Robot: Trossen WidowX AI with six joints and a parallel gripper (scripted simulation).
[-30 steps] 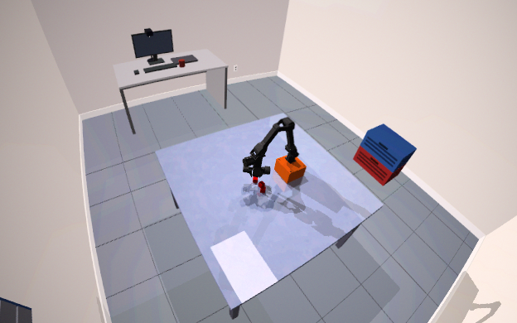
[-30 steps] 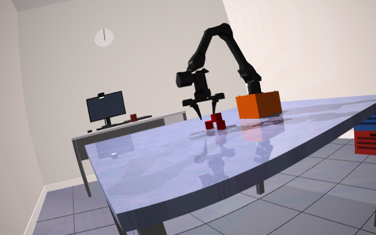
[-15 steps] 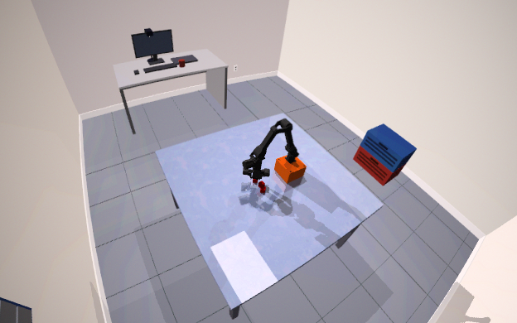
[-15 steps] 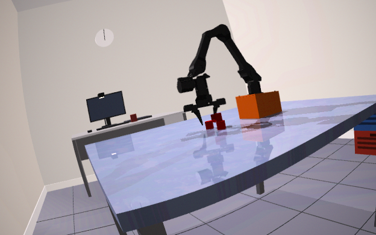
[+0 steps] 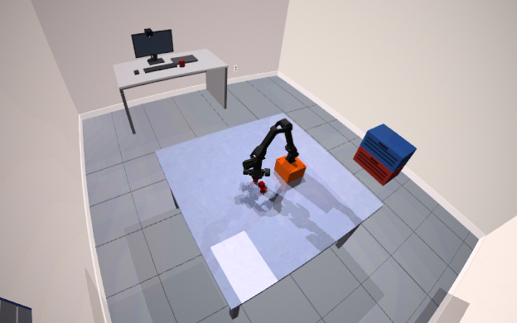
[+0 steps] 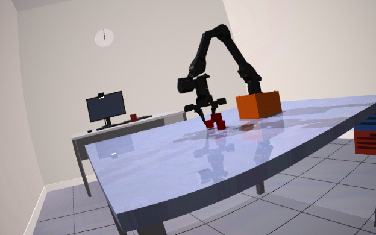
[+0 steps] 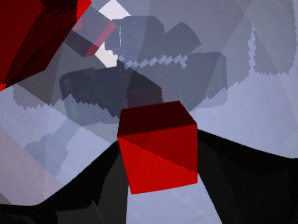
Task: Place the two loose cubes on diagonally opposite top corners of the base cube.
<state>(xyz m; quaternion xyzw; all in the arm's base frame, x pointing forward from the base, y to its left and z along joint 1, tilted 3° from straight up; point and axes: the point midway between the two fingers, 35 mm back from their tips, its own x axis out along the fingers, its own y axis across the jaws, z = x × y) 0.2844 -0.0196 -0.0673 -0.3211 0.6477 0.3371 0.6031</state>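
The red cube is 8 cm to the left of my gripper tip, 3 cm above it and 1 cm ahead of it.
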